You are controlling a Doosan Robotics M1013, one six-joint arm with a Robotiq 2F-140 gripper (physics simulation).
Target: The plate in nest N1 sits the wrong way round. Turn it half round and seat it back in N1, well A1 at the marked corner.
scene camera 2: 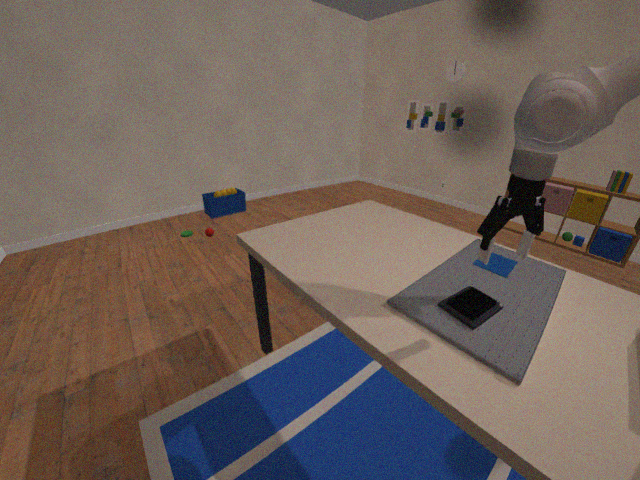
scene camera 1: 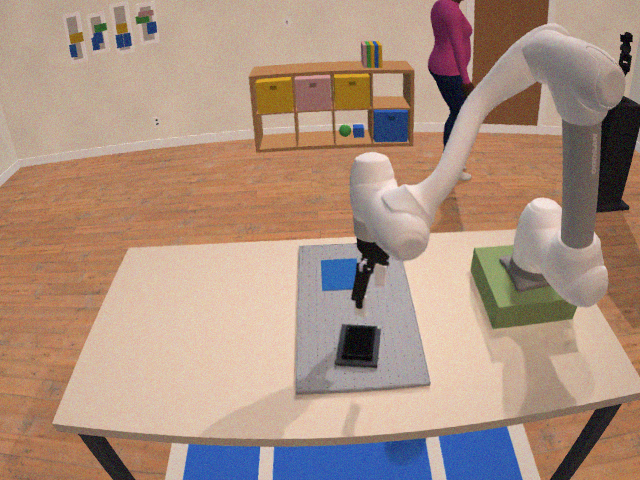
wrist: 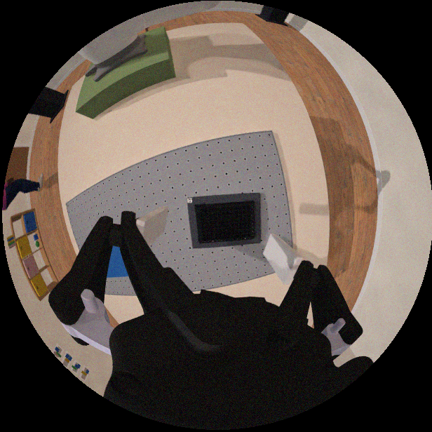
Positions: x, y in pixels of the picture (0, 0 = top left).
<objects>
The gripper shows in scene camera 2, in scene camera 1 and in the wrist view (218, 232). A black well plate shows in scene camera 2, in scene camera 1 (359, 340) and in the wrist view. One and the same spot on the gripper: (scene camera 1: 362, 276) is (scene camera 2: 498, 210). One and the same spot on the black well plate: (wrist: 231, 221) is (scene camera 2: 470, 302).
</objects>
